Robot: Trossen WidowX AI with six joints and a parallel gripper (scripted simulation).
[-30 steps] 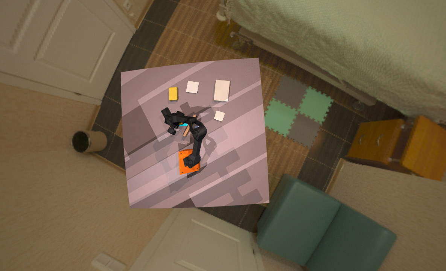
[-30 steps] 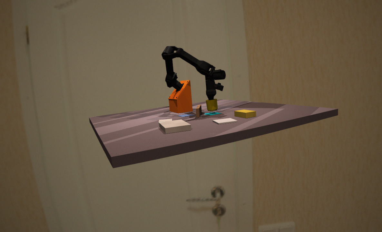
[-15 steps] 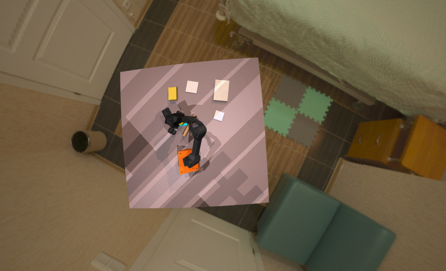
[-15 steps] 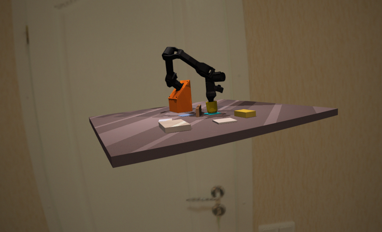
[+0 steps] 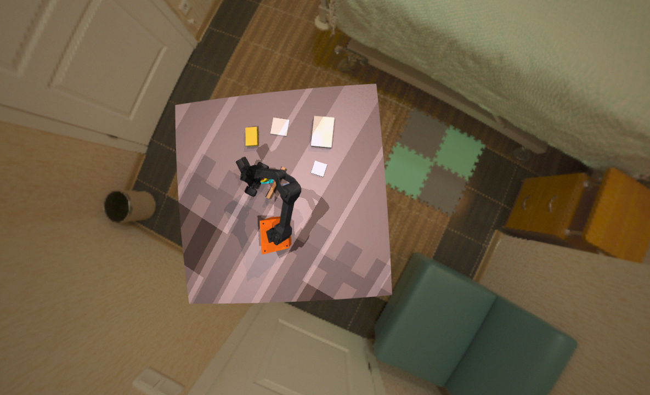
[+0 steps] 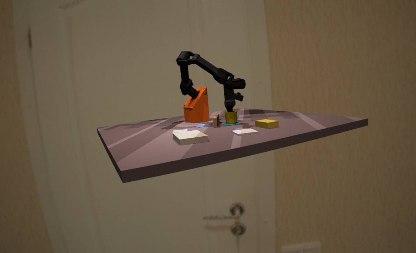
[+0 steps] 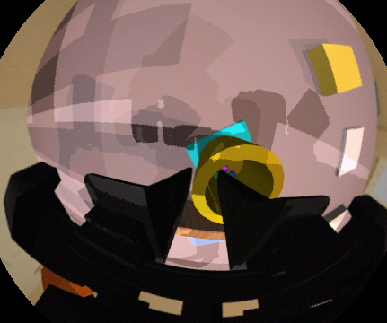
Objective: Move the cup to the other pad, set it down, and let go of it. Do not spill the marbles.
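The yellow cup is 2 cm ahead of my gripper tip, 1 cm to the right of it and 1 cm below it. The rest, counted from my gripper tip: wooden block (8 cm to the right, 3 cm below, 3 cm behind); light blue pad (15 cm to the right, 8 cm behind, 5 cm below); cyan pad (5 cm below, 2 cm to the right, 2 cm ahead).
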